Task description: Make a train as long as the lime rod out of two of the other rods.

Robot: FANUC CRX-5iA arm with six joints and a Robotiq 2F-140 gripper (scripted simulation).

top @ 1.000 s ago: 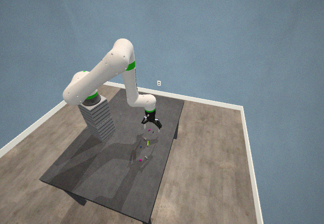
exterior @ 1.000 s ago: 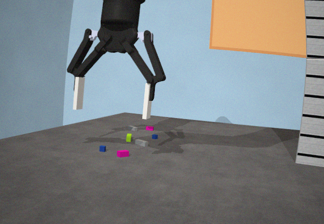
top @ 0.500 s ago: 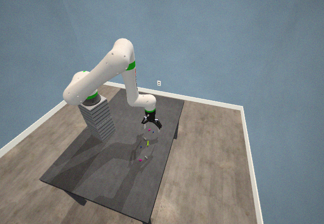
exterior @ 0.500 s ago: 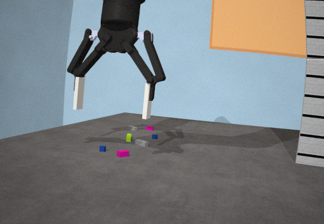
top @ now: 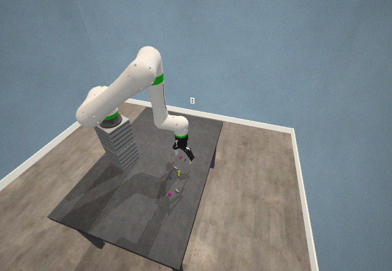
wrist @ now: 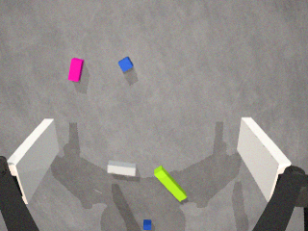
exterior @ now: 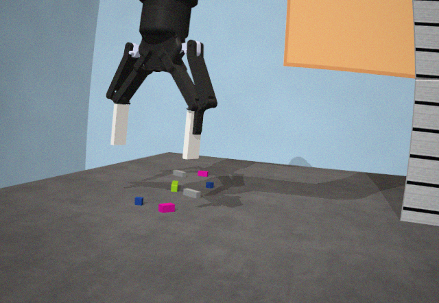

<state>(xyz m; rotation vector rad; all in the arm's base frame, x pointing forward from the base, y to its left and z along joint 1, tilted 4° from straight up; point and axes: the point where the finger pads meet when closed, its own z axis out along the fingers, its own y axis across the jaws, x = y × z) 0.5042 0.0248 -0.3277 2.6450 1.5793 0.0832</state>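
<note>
Right now my hand is 100 mm to the left of the lime rod, 80 mm above it and 20 mm past it.
</note>
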